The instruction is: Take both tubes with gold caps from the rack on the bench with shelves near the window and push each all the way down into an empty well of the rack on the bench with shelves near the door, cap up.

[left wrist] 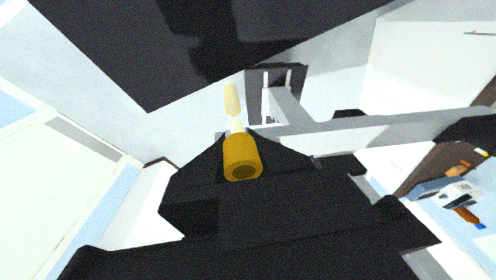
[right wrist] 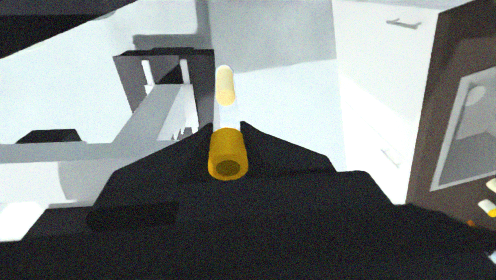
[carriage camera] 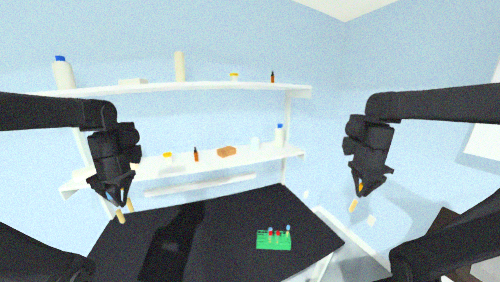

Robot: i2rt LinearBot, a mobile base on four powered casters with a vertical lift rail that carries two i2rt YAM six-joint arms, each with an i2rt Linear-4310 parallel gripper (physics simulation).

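Places are measured from the left arm's base along level axes (x ahead, y left, z up), in metres.
Pixels of known places: left gripper, fingertip midpoint: (left wrist: pixel 238 133) (carriage camera: pixel 121 206); right gripper, fingertip midpoint: (right wrist: pixel 227 130) (carriage camera: pixel 360 196); right arm's base, origin of the base link: (left wrist: pixel 470 129).
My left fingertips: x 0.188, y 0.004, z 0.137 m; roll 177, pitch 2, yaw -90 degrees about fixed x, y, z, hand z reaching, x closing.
For each thing: its top centre in the pictures, then the offset to it from my left fingertips. "spot": a spot on its surface instead. Level surfaces: height alone.
- black bench top, its level: dz -0.562 m
- blue cap, surface spot: (carriage camera: pixel 109 195) spot: dy -0.005, dx -0.023, dz +0.055 m
- green rack, middle of its top: (carriage camera: pixel 273 237) dy -0.510, dx +0.281, dz -0.505 m
- brown block, surface spot: (carriage camera: pixel 226 151) spot: dy -0.230, dx +0.589, dz -0.070 m
- dark counter with a sink, its level: dz -0.613 m
My left gripper (carriage camera: pixel 120 202) (left wrist: pixel 238 133) is shut on a gold-capped tube (left wrist: pixel 242 157), held cap up above the left part of the black bench top (carriage camera: pixel 225 215). A blue cap (carriage camera: pixel 109 195) and a second tube end also show at these fingers; how that tube is held is unclear. My right gripper (carriage camera: pixel 361 194) (right wrist: pixel 227 130) is shut on another gold-capped tube (carriage camera: pixel 352 205) (right wrist: pixel 228 155), cap up, right of the bench. A green rack (carriage camera: pixel 273 245) stands on the bench, right of centre, between and beyond the grippers. It holds red-capped and blue-capped tubes; its wells are too small to make out.
Two white shelves (carriage camera: pixel 200 88) (carriage camera: pixel 210 160) with bottles, jars and a brown block (carriage camera: pixel 226 151) rise behind the bench. A wall is at the right. A dark counter with a sink (right wrist: pixel 470 135) stands on white cabinets (right wrist: pixel 385 85) at the right in the right wrist view.
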